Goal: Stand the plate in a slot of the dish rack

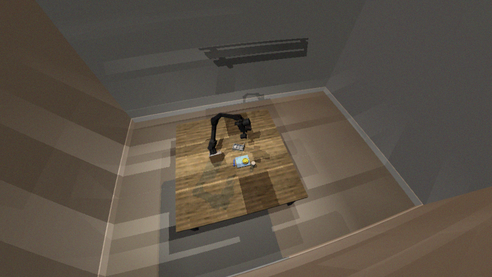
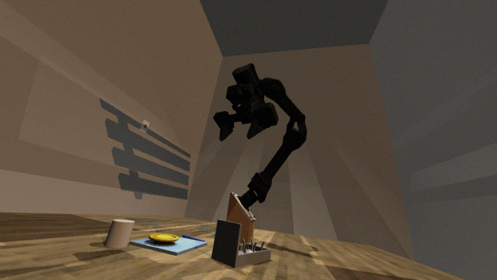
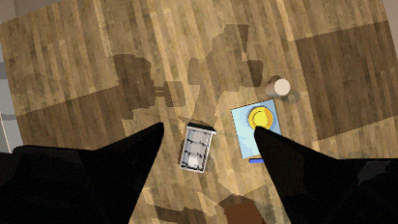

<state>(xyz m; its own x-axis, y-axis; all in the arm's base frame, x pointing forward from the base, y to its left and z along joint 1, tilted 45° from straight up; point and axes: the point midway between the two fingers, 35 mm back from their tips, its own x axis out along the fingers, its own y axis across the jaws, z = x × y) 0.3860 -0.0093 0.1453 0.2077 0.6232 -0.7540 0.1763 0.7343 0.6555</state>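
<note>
Right now the yellow plate is 4 cm behind my gripper tip, 17 cm to the right of it and 25 cm below it. From my gripper tip the other things lie so: dish rack (9 cm behind, 3 cm to the left, 25 cm below); then light blue mat (7 cm behind, 16 cm to the right, 27 cm below); then cup (4 cm ahead, 22 cm to the right, 25 cm below).
</note>
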